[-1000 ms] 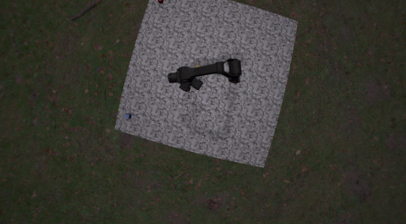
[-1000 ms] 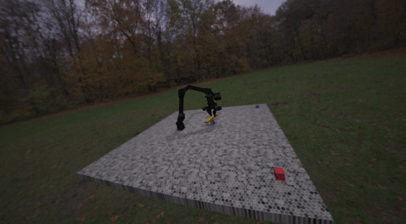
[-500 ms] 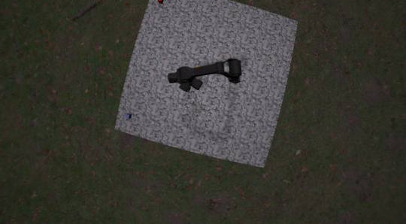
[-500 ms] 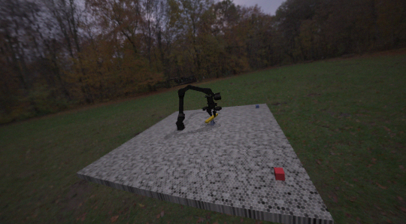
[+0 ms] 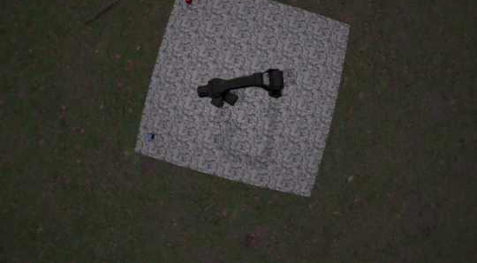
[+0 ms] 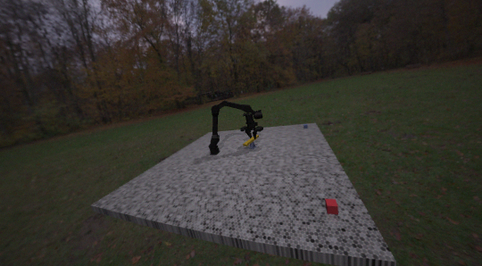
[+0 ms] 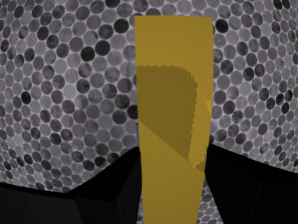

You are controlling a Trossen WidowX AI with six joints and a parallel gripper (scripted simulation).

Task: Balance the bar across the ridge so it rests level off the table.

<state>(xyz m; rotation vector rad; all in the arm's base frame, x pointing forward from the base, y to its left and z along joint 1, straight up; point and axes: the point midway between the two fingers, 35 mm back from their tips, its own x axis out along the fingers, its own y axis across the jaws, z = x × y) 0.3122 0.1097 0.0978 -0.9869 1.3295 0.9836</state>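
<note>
The yellow bar is 1 cm behind my gripper tip and 3 cm to the right of it. The rest, counted from my gripper tip: red cube: 43 cm ahead, 61 cm to the right, 5 cm below; then blue cube: 43 cm ahead, 39 cm to the left, 5 cm below.
</note>
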